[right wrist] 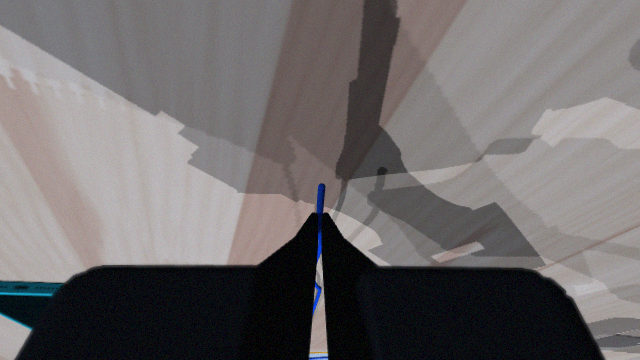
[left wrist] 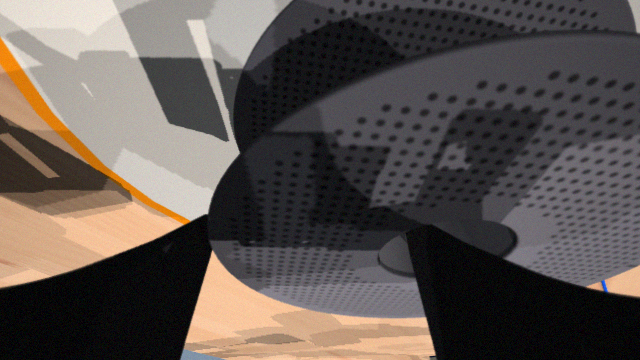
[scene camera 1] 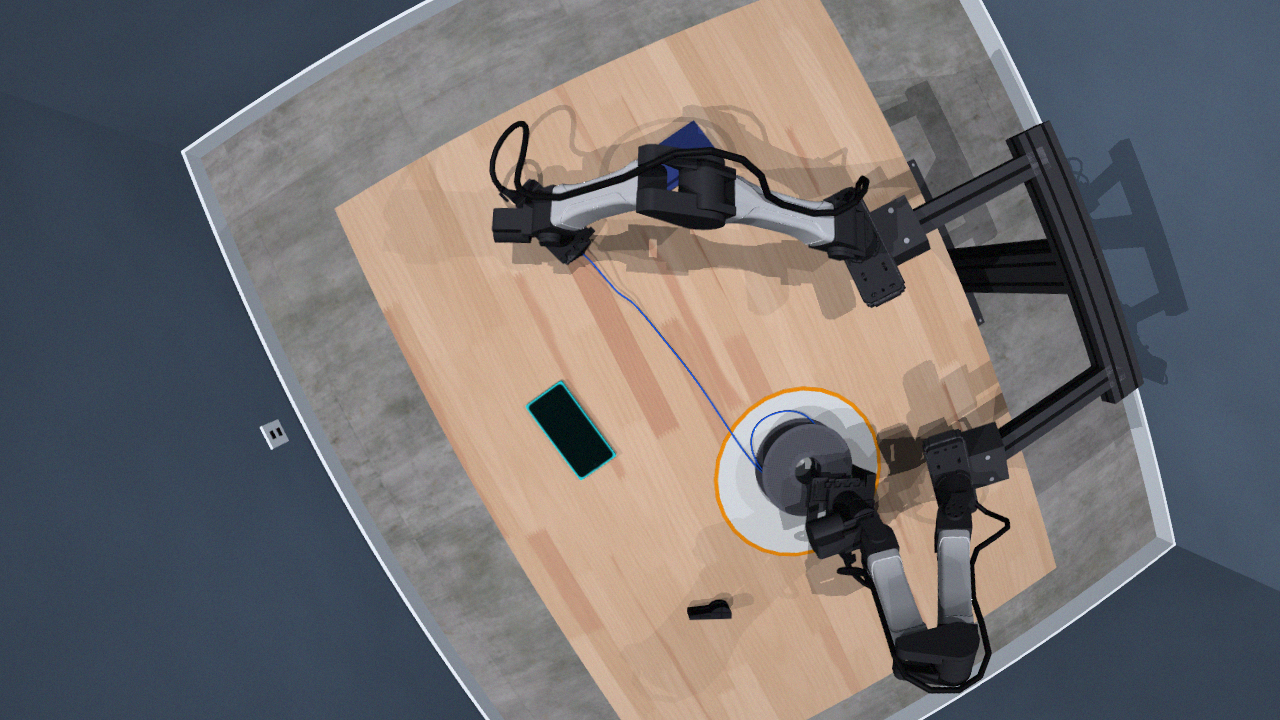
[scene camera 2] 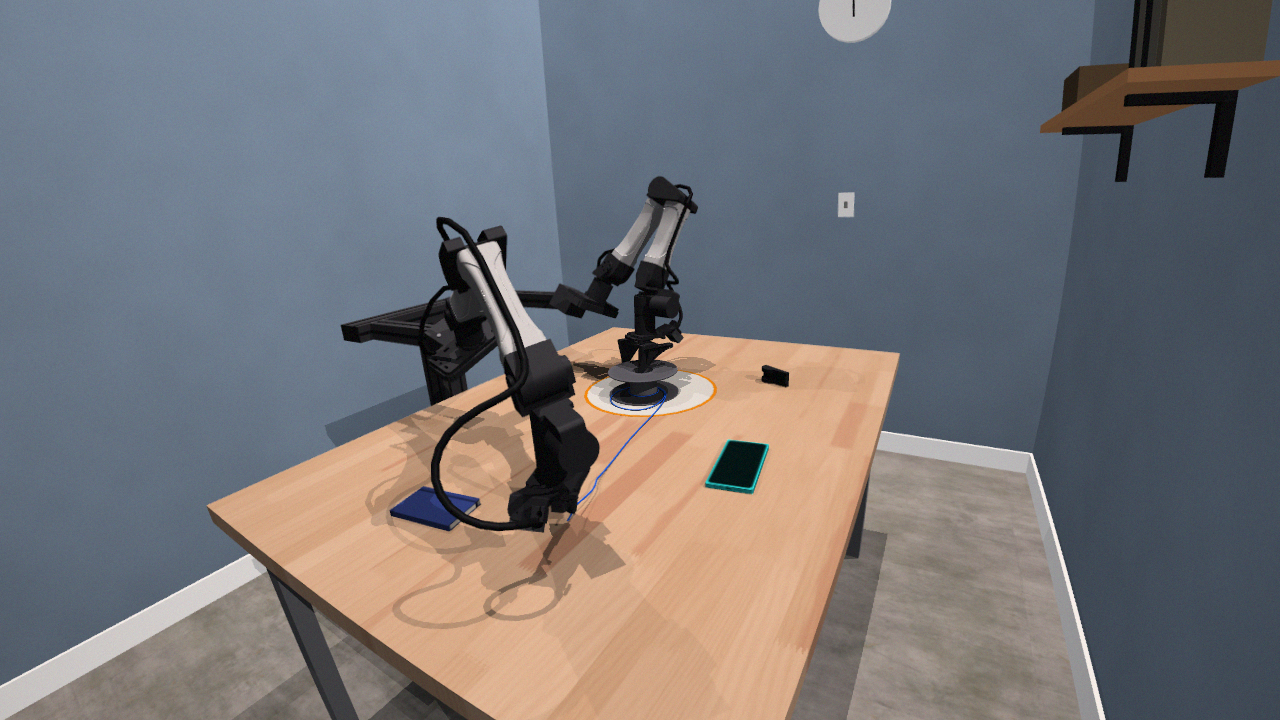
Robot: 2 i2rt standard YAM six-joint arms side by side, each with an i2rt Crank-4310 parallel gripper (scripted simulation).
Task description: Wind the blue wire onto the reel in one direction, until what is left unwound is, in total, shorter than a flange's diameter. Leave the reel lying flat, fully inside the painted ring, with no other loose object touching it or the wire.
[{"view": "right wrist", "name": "my right gripper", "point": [319,218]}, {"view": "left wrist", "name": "my left gripper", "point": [311,221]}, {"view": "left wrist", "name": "dark grey reel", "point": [528,131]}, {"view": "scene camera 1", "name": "my left gripper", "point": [831,467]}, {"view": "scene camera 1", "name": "my right gripper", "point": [581,252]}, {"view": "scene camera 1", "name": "dark grey reel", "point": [830,455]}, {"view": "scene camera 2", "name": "my left gripper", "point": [632,370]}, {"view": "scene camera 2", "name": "my right gripper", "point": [573,512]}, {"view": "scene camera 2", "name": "dark grey reel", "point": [641,384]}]
